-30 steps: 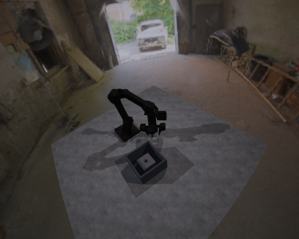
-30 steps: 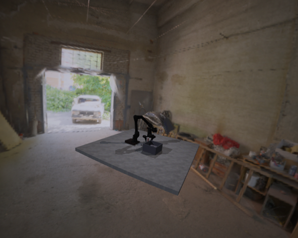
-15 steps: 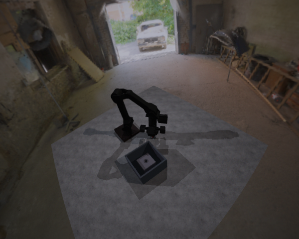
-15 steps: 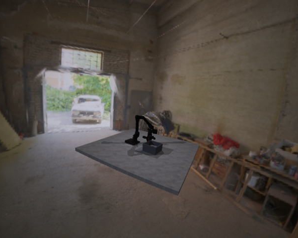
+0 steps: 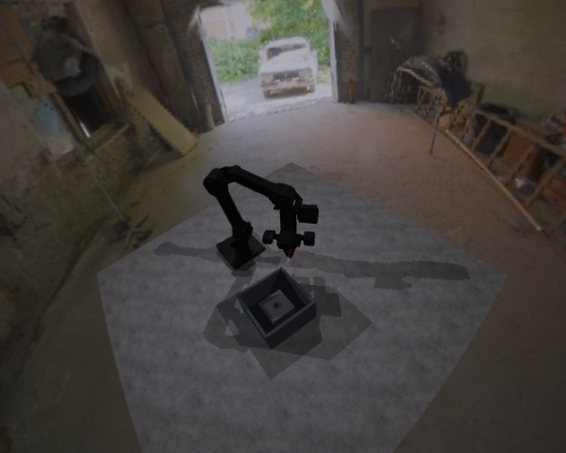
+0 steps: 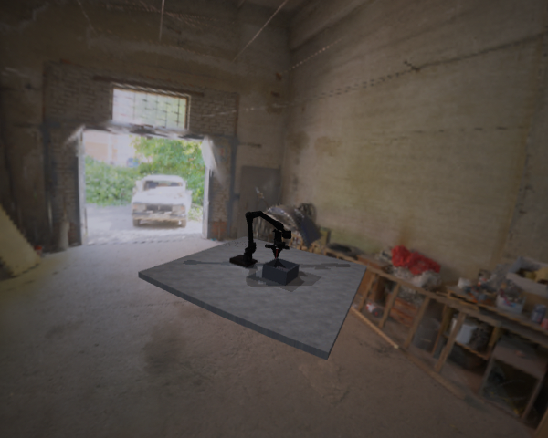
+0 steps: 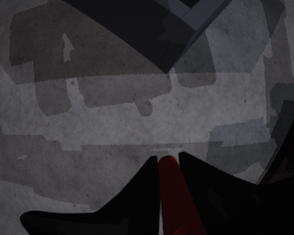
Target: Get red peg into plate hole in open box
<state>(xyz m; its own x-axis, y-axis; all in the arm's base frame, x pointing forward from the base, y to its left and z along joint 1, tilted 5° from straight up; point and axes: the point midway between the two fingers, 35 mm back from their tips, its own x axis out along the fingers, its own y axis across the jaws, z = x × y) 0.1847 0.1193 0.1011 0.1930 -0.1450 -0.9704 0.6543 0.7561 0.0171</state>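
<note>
Now: gripper tip 15 cm to the left of the light grey plate, 14 cm short of it and 2 cm above it. Also, from my gripper tip: red peg 3 cm above, 1 cm to the left, 1 cm behind; then dark grey box 15 cm to the right, 14 cm ahead, 4 cm below.
</note>
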